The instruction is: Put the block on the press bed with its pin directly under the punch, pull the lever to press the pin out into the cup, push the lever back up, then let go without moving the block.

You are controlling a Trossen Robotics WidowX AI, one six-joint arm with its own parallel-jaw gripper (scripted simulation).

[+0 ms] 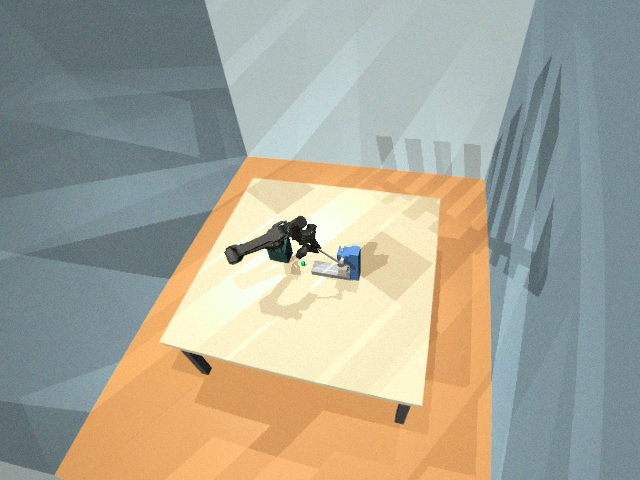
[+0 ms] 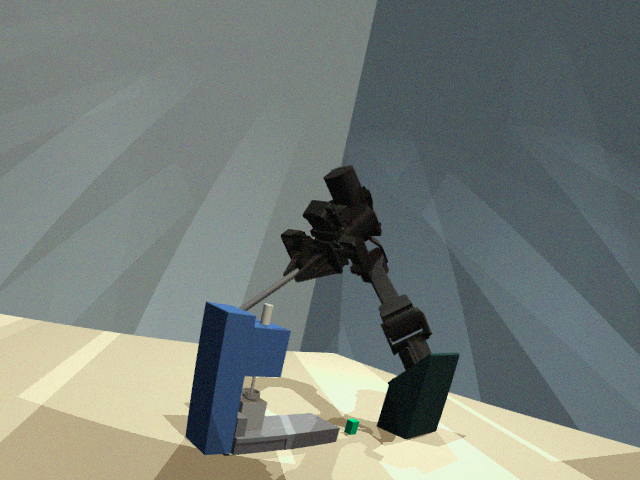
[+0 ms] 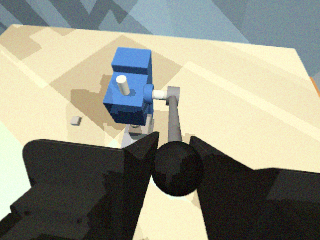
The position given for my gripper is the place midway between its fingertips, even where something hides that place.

I see my gripper (image 2: 290, 278) and a grey lever (image 3: 177, 170).
My gripper is seen too in image 3 (image 3: 174, 139).
